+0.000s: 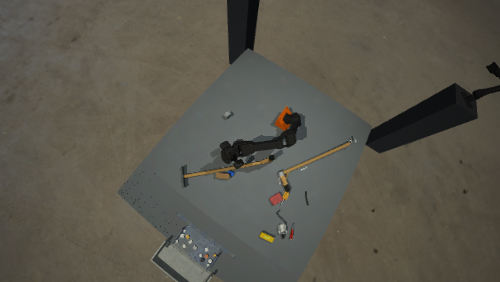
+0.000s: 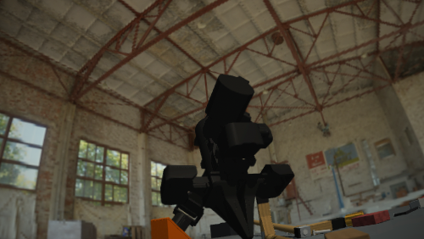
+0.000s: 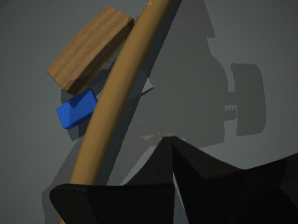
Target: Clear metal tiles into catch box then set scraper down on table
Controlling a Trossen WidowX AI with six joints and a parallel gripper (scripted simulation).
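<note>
My gripper tip is 50 mm short of the long scraper, 30 mm to the right of it and 20 mm below it. Also, from my gripper tip: wooden block 100 mm ahead, 30 mm below, 20 mm to the left; grey piece 280 mm behind, 170 mm to the right, 20 mm below; blue block 60 mm ahead, 40 mm to the left, 30 mm below.
</note>
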